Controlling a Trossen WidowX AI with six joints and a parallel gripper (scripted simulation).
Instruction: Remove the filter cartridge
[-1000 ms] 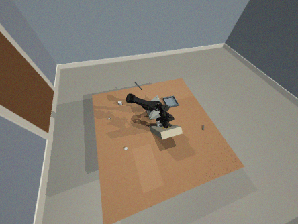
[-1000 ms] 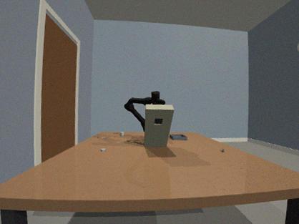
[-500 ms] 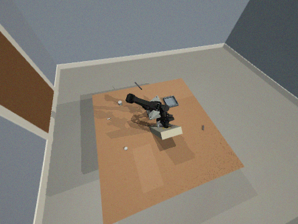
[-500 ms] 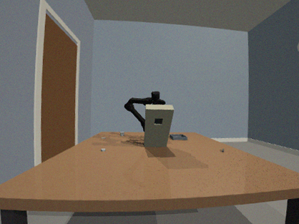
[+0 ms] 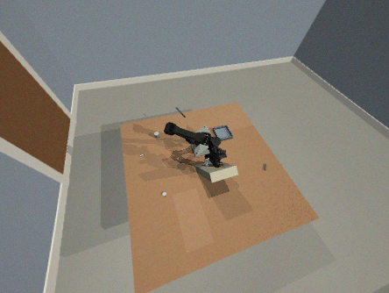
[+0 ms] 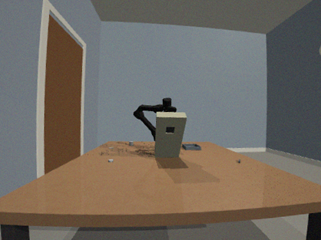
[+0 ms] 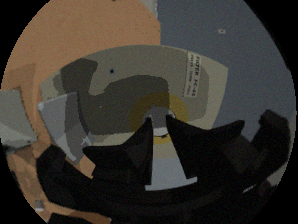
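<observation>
Right now my gripper tip is 1 cm short of the round filter cartridge and 1 cm above it. From my gripper tip the other things lie so: tray: 43 cm behind, 29 cm to the left, 24 cm below; service panel: 8 cm below, 4 cm behind.
</observation>
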